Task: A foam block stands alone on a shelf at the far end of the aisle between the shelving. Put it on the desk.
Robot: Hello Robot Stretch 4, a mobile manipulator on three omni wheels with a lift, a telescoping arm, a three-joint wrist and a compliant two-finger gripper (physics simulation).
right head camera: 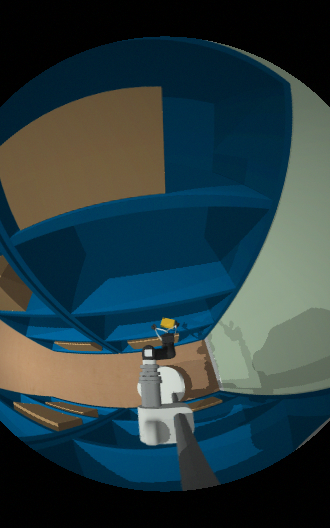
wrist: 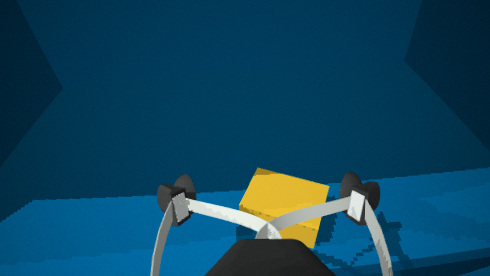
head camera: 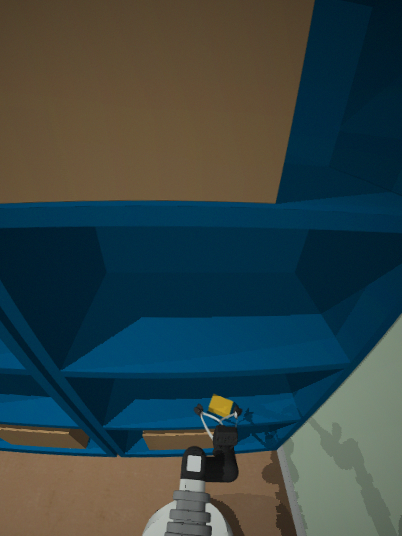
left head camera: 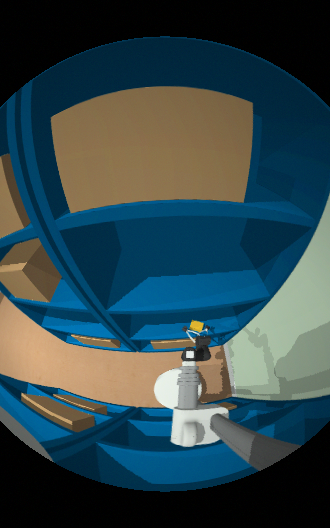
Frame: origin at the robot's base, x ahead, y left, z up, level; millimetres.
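Seen in the pictures: gripper, fingertip midpoint: (right head camera: pixel 164 323) (wrist: pixel 266 190) (head camera: pixel 217 407) (left head camera: pixel 195 326); robot's base at its link origin: (right head camera: pixel 161 385) (left head camera: pixel 176 387).
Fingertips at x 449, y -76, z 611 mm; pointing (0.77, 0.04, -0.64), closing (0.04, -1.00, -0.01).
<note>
Pixels of each thing's top centre, then the offset from my fingertips to it. Level surfaces: height alone.
- yellow foam block at its top centre: (wrist: pixel 285 195) (head camera: pixel 221 404) (right head camera: pixel 167 321) (left head camera: pixel 196 324) dz -60, dx +37, dy -19 mm
- low blue shelf at its surface level: dz -105 mm
- cardboard box at its top centre: (head camera: pixel 188 404) (left head camera: pixel 175 325) (right head camera: pixel 150 324) dz -293, dx +115, dy +127 mm
The yellow foam block (head camera: pixel 220 405) (left head camera: pixel 197 326) (right head camera: pixel 168 323) (wrist: pixel 287 195) sits turned at an angle on a low blue shelf (wrist: pixel 100 220). My gripper (head camera: pixel 218 410) (left head camera: pixel 197 329) (right head camera: pixel 165 326) (wrist: pixel 266 190) is open, with its fingertips wide apart. In the wrist view the block shows between and beyond the fingers, nearer the right fingertip, and apart from both in that view. The fingers' white bands and the black gripper body hide part of the block's lower side. The desk does not show in these views.
A blue shelf board (head camera: pixel 210 373) runs above the block's shelf. A cardboard box (head camera: pixel 175 440) lies low to the left of the gripper, and a large one (head camera: pixel 145 100) stands higher up. A pale green wall (head camera: pixel 360 425) closes the right side. More shelving (left head camera: pixel 170 462) stands behind the robot.
</note>
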